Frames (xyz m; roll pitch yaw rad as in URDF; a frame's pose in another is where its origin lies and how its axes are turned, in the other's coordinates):
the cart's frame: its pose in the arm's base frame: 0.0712 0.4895 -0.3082 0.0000 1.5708 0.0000
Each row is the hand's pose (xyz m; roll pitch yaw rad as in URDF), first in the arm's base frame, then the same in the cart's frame.
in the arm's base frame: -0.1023 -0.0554 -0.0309 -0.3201 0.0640 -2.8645
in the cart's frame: -0.2773 -0.5449 -0.1735 1.4719 1.2866 -1.3407
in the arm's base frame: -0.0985 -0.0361 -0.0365 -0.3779 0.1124 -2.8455
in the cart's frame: -0.2717 -0.5256 -0.1697 1.5452 1.2547 -1.2017
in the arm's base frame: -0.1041 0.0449 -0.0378 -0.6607 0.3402 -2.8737
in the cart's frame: -0.2704 -0.4446 -0.1753 1.7925 1.1410 -0.6421
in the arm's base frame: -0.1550 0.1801 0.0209 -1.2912 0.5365 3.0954
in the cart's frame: -0.3291 -0.3094 -0.2262 1.9406 1.0325 0.0775
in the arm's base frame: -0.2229 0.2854 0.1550 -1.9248 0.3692 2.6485
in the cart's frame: -0.4632 -0.2041 -0.2941 2.1962 0.9641 0.8855
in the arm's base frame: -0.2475 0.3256 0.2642 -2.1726 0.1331 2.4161
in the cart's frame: -0.5724 -0.1639 -0.3187 2.3912 0.8354 1.3717
